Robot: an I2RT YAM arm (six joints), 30 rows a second.
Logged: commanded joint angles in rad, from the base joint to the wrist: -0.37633 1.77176 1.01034 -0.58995 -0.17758 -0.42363; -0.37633 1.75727 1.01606 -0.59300 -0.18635 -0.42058; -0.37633 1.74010 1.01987 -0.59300 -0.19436 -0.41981; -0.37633 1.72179 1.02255 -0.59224 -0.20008 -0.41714; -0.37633 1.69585 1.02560 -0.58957 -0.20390 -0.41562; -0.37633 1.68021 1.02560 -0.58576 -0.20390 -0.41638; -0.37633 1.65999 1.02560 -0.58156 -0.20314 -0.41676; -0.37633 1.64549 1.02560 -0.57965 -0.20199 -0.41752; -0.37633 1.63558 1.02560 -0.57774 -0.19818 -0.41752; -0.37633 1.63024 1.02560 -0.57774 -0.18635 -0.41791; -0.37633 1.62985 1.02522 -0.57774 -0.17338 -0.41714; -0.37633 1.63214 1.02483 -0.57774 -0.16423 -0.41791; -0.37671 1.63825 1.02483 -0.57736 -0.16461 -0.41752; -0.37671 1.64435 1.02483 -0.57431 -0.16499 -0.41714; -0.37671 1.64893 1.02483 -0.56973 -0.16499 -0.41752
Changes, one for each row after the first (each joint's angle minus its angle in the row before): 0.00000 -0.01449 0.00572 -0.00305 -0.00877 0.00305; 0.00000 -0.01717 0.00381 0.00000 -0.00801 0.00077; 0.00000 -0.01831 0.00268 0.00076 -0.00572 0.00267; 0.00000 -0.02594 0.00305 0.00267 -0.00382 0.00152; 0.00000 -0.01564 0.00000 0.00381 0.00000 -0.00076; 0.00000 -0.02022 0.00000 0.00420 0.00076 -0.00038; 0.00000 -0.01450 0.00000 0.00191 0.00115 -0.00076; 0.00000 -0.00991 0.00000 0.00191 0.00381 0.00000; 0.00000 -0.00534 0.00000 0.00000 0.01183 -0.00039; 0.00000 -0.00039 -0.00038 0.00000 0.01297 0.00077; 0.00000 0.00229 -0.00039 0.00000 0.00915 -0.00077; -0.00038 0.00611 0.00000 0.00038 -0.00038 0.00039; 0.00000 0.00610 0.00000 0.00305 -0.00038 0.00038; 0.00000 0.00458 0.00000 0.00458 0.00000 -0.00038
